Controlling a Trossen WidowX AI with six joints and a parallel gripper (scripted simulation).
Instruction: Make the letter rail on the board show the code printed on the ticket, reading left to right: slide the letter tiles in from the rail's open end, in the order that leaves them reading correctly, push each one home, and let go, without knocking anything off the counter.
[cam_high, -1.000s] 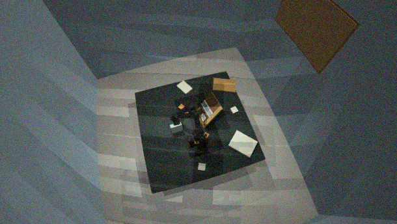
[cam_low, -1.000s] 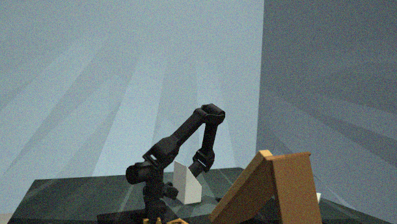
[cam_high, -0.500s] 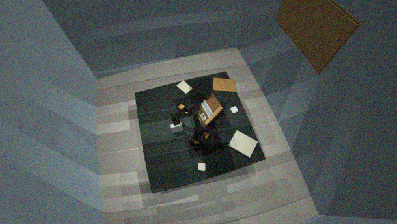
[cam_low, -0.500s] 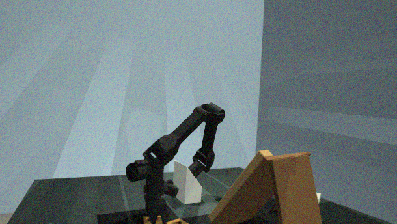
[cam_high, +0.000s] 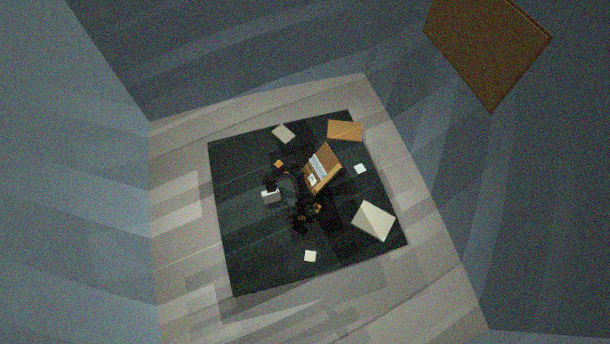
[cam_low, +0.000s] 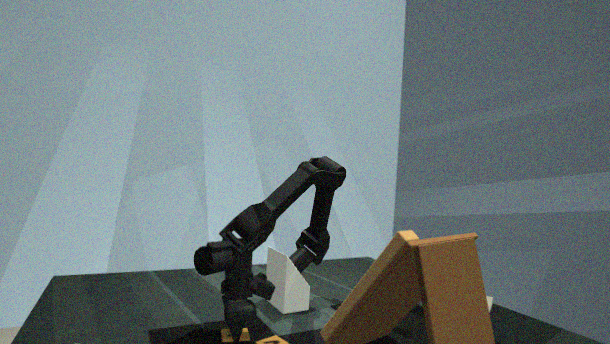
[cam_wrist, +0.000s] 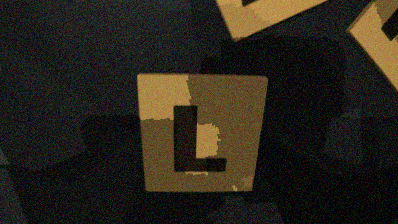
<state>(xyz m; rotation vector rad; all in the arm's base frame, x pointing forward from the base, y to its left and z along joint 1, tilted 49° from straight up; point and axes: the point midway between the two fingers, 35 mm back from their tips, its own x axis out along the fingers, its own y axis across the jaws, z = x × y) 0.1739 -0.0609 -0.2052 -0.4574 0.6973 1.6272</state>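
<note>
The yellow letter tile is 3 cm ahead of my gripper tip, 8 cm to the left of it and 1 cm below it. Also, from my gripper tip: flat orange panel 49 cm ahead, 70 cm to the left, 1 cm below; then orange letter tile right at my gripper tip; then white ticket 12 cm ahead, 26 cm to the left, 5 cm above.
</note>
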